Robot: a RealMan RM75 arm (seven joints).
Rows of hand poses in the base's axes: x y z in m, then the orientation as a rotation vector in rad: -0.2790, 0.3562, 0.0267, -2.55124, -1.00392, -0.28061; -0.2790, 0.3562, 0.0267, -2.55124, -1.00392, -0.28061; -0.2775, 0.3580, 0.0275, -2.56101, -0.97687, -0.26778; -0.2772, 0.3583, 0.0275, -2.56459, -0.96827, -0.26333; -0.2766, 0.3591, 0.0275, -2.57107, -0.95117, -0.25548; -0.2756, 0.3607, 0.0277, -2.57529, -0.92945, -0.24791; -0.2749, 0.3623, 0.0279, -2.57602, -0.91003, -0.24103; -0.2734, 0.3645, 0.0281, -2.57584, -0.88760, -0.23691; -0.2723, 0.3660, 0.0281, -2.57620, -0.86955, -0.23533; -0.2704, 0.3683, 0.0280, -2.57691, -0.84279, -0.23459; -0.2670, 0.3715, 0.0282, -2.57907, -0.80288, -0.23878; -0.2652, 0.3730, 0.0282, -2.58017, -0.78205, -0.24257; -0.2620, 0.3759, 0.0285, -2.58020, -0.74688, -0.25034; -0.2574, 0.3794, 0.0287, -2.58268, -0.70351, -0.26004; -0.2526, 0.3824, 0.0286, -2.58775, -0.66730, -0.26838
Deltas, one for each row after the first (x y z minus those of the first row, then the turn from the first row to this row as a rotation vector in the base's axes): 0.0000, 0.0000, 0.0000, 0.00000, 0.00000, 0.00000; 0.0015, 0.0018, 0.0008, -0.00113, 0.01331, -0.01808; 0.0018, 0.0021, 0.0008, -0.00203, 0.01766, -0.02394; 0.0024, 0.0029, 0.0008, -0.00317, 0.02575, -0.03554; 0.0034, 0.0045, 0.0010, -0.00081, 0.03527, -0.04934; 0.0041, 0.0061, 0.0012, 0.00385, 0.04453, -0.06073; 0.0056, 0.0083, 0.0014, 0.01071, 0.05285, -0.07416; 0.0067, 0.0098, 0.0014, 0.01601, 0.05822, -0.08543; 0.0086, 0.0121, 0.0013, 0.02386, 0.06500, -0.10251; 0.0120, 0.0153, 0.0015, 0.03523, 0.07112, -0.12925; 0.0138, 0.0168, 0.0015, 0.04132, 0.07316, -0.14350; 0.0170, 0.0197, 0.0018, 0.05323, 0.07598, -0.16733; 0.0216, 0.0232, 0.0020, 0.06527, 0.07859, -0.19767; 0.0264, 0.0262, 0.0019, 0.07223, 0.07969, -0.22405
